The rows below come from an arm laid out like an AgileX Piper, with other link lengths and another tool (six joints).
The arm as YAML. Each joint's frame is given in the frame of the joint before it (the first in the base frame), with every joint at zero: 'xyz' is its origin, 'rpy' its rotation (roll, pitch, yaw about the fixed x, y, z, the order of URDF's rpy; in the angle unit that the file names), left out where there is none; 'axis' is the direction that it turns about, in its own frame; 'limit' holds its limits. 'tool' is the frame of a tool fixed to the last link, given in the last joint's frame.
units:
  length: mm
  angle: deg
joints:
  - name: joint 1
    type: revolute
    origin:
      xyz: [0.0, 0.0, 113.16]
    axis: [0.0, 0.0, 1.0]
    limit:
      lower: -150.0
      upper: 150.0
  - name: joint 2
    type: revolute
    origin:
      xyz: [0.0, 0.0, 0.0]
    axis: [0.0, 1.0, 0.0]
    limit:
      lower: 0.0
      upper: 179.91
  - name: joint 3
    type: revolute
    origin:
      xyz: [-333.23, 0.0, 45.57]
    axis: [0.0, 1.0, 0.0]
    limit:
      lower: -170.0
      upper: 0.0
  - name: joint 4
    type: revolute
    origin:
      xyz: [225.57, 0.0, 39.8]
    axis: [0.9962, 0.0, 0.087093]
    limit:
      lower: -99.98
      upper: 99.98
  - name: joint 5
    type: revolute
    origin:
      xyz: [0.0, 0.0, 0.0]
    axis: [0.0, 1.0, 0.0]
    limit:
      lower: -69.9
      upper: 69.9
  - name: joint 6
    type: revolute
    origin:
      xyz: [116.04, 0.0, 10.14]
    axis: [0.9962, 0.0, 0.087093]
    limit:
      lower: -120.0
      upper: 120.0
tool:
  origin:
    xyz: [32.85, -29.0, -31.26]
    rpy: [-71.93, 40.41, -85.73]
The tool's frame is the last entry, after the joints.
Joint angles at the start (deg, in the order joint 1, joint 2, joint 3, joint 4, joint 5, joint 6):
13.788 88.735 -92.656 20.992 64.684 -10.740
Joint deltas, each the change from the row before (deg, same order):
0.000 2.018 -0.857 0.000 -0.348 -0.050
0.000 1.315 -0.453 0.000 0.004 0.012
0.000 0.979 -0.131 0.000 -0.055 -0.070
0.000 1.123 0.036 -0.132 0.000 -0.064
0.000 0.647 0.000 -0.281 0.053 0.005
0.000 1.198 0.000 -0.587 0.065 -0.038
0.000 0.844 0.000 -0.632 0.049 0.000
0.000 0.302 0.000 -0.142 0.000 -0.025
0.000 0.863 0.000 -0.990 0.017 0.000
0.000 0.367 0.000 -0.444 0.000 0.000
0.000 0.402 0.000 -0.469 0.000 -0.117
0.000 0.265 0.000 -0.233 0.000 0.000
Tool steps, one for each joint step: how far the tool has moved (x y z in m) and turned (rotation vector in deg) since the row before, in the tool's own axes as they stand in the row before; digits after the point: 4 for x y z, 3 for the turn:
0.0001 -0.0038 0.0123 -0.549 0.576 0.215
0.0008 -0.0016 0.0081 -0.635 0.566 0.181
0.0012 -0.0007 0.0066 -0.574 0.511 0.104
0.0024 -0.0003 0.0079 -0.792 0.830 0.088
0.0018 -0.0004 0.0044 -0.397 0.637 -0.038
0.0034 -0.0009 0.0082 -0.682 1.197 -0.159
0.0028 -0.0009 0.0057 -0.391 0.996 -0.219
0.0008 -0.0003 0.0021 -0.163 0.285 -0.054
0.0034 -0.0015 0.0058 -0.225 1.232 -0.431
0.0015 -0.0007 0.0025 -0.081 0.534 -0.200
0.0016 -0.0008 0.0027 -0.099 0.549 -0.326
0.0009 -0.0003 0.0018 -0.100 0.324 -0.096

